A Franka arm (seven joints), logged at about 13 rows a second.
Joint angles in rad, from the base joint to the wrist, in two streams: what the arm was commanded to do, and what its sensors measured. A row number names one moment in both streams.
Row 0, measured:
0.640 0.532 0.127 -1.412 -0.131 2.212 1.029
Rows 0 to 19, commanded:
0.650 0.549 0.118 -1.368 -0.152 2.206 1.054
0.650 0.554 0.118 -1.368 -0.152 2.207 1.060
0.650 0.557 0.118 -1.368 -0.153 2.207 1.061
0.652 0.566 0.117 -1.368 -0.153 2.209 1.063
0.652 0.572 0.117 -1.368 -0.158 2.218 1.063
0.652 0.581 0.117 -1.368 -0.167 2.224 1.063
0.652 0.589 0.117 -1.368 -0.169 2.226 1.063
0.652 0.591 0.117 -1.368 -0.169 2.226 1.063
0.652 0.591 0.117 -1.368 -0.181 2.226 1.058
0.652 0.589 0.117 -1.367 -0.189 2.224 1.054
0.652 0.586 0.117 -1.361 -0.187 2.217 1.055
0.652 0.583 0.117 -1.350 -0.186 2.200 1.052
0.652 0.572 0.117 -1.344 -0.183 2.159 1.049
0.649 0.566 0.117 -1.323 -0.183 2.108 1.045
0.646 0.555 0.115 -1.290 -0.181 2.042 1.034
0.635 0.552 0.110 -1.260 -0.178 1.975 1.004
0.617 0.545 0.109 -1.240 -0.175 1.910 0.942
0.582 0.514 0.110 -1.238 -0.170 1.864 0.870
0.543 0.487 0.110 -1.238 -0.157 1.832 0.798
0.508 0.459 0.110 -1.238 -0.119 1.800 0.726
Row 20, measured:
0.575 0.515 0.102 -1.237 -0.160 1.866 0.849
